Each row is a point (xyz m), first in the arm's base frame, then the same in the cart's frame.
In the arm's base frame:
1: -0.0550 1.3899 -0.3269
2: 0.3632 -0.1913 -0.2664
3: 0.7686 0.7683 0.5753
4: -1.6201 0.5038 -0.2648
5: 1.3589 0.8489 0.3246
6: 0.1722 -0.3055 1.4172
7: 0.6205 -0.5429 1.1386
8: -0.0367 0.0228 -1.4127
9: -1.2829 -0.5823 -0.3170
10: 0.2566 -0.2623 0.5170
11: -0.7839 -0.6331 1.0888
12: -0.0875 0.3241 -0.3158
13: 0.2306 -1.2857 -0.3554
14: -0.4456 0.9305 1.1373
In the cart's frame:
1: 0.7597 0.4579 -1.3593
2: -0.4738 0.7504 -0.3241
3: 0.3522 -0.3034 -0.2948
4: 1.0945 2.0981 -0.6991
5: -0.0551 -0.7302 -0.5588
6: 0.4181 0.3206 1.0557
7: -0.1306 0.1545 0.9763
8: -0.6943 1.4240 -1.3328
9: 0.1714 2.2932 -0.0621
10: -0.0605 0.5725 0.3298
11: 0.5749 1.3715 1.0405
12: 0.0899 0.9260 -0.6743
13: -1.1570 1.3511 0.3049
14: 1.4272 0.4201 0.0761

